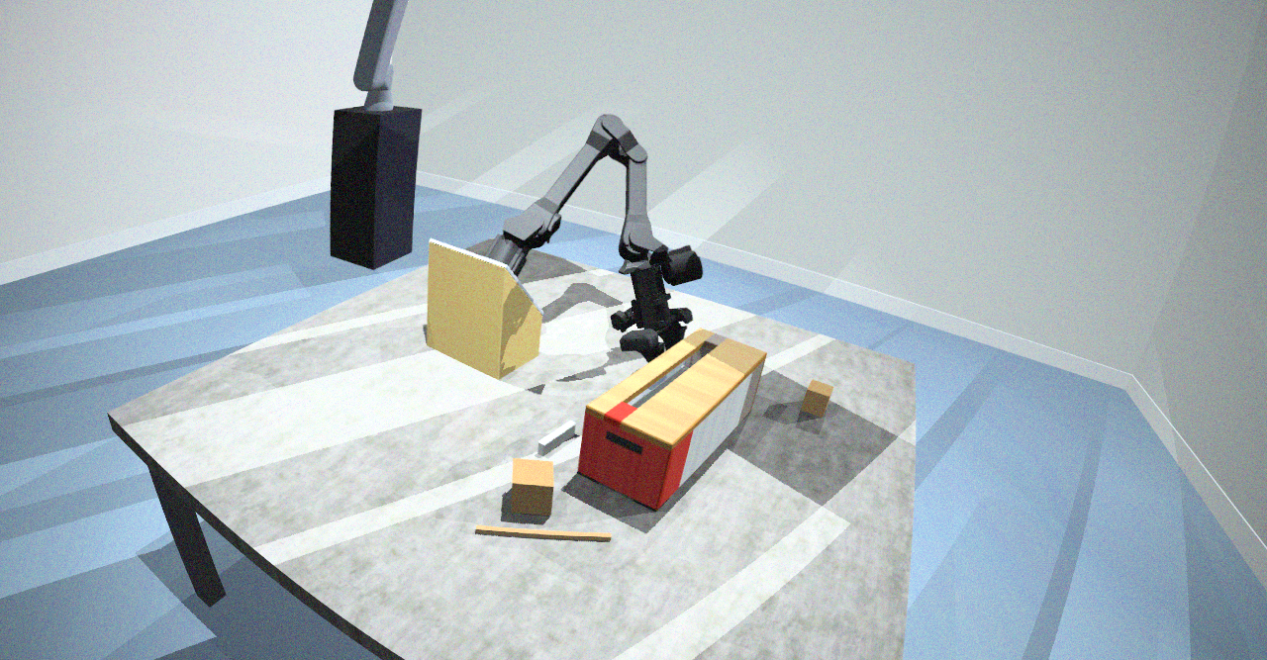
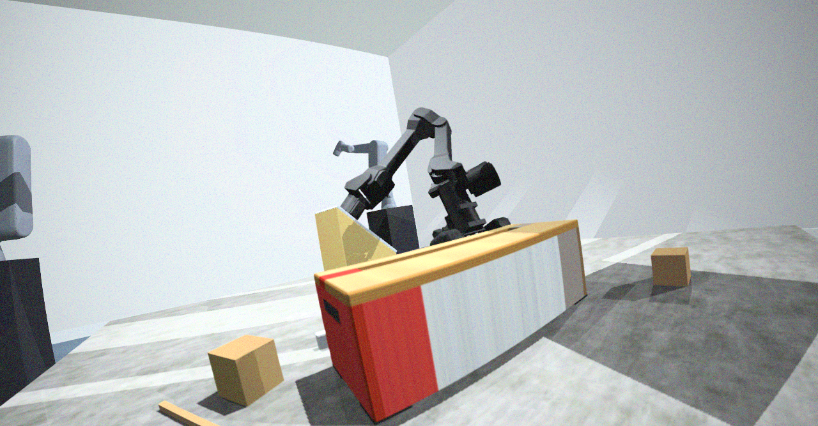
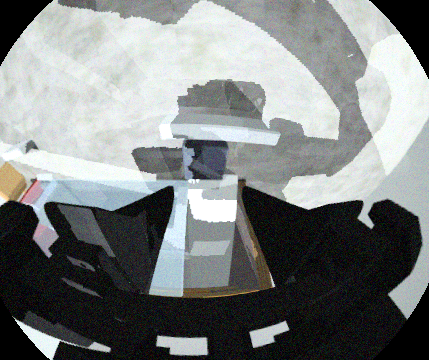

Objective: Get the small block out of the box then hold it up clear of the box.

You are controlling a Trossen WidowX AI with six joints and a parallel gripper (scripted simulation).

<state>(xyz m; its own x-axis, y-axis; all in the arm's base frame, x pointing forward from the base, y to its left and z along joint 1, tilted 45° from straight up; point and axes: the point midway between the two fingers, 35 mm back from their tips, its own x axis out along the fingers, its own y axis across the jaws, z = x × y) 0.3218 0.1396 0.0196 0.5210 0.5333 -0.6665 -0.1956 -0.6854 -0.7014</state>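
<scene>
My gripper tip is 2 cm past the dark bluish block and 3 cm above it. Round my gripper tip: tan cube 7 cm behind, 43 cm to the right, 1 cm below; long box 3 cm ahead, 15 cm to the right, 2 cm above; thin wooden stick 2 cm behind, 49 cm to the right, 4 cm below.
</scene>
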